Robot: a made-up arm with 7 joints.
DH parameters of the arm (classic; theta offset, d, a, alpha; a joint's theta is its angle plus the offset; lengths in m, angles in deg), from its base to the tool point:
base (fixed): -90 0 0.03 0
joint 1: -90 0.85 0.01 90
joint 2: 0 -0.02 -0.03 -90
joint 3: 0 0.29 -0.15 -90
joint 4: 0 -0.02 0.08 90
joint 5: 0 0.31 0.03 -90
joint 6: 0 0.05 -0.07 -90
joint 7: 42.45 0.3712 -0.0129 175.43
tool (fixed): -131.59 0.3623 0 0
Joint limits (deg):
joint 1: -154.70..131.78
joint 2: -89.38..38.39
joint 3: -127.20..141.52
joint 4: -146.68..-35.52
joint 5: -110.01..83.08
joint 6: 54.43..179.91
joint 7: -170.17..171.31
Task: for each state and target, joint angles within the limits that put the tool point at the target. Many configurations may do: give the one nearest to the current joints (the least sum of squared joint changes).
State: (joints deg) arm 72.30 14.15 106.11 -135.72 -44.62 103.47 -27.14
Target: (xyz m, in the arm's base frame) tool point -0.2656 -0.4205 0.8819
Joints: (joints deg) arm 99.99 -4.45 136.68 -146.68 -46.55 101.29 -27.64
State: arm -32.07 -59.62 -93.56 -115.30 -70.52 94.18 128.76
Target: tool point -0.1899 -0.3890 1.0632
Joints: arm -34.25 -63.07 -64.98 -146.68 -59.78 62.93 132.92
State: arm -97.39 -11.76 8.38 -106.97 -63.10 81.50 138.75
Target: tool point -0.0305 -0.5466 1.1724
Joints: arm -99.59 -5.81 6.00 -109.21 -63.00 81.40 139.08
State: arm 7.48 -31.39 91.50 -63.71 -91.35 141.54 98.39
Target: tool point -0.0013 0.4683 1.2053
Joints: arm -11.16 -19.62 79.99 -95.37 -97.51 142.93 100.73
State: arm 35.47 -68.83 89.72 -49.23 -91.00 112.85 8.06
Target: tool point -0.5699 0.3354 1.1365
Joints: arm -1.01 -66.44 80.55 -56.46 -85.60 109.25 -8.41
